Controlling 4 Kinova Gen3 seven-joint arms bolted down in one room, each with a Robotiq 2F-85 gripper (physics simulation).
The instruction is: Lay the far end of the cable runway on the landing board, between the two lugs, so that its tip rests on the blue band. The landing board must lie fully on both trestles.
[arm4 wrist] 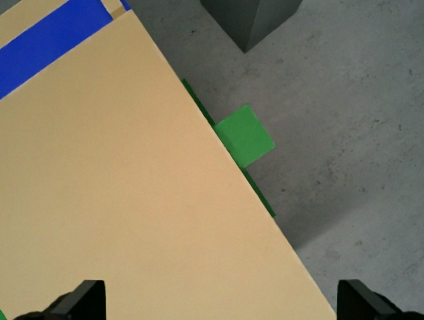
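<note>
The landing board [150,165] is a broad tan panel that fills the left and lower middle of the arm4 wrist view, with its long edge running diagonally. The blue band [50,45] crosses it at the upper left. A small tan block, perhaps a lug [114,7], stands at the band's end near the board's edge. Arm4's gripper [221,300] is open, its two fingertips wide apart at the bottom of the view, over the board and its edge. Nothing shows between them but board surface. The cable runway cannot be made out. Arm1, arm2 and arm3 grippers do not show.
A green square tab [245,136] juts out at the board's long edge, with thin green strips on both sides of it. A dark grey block-shaped object [250,22] is at the top. Grey floor [350,150] lies beyond the edge. A green bit shows at the lower left corner.
</note>
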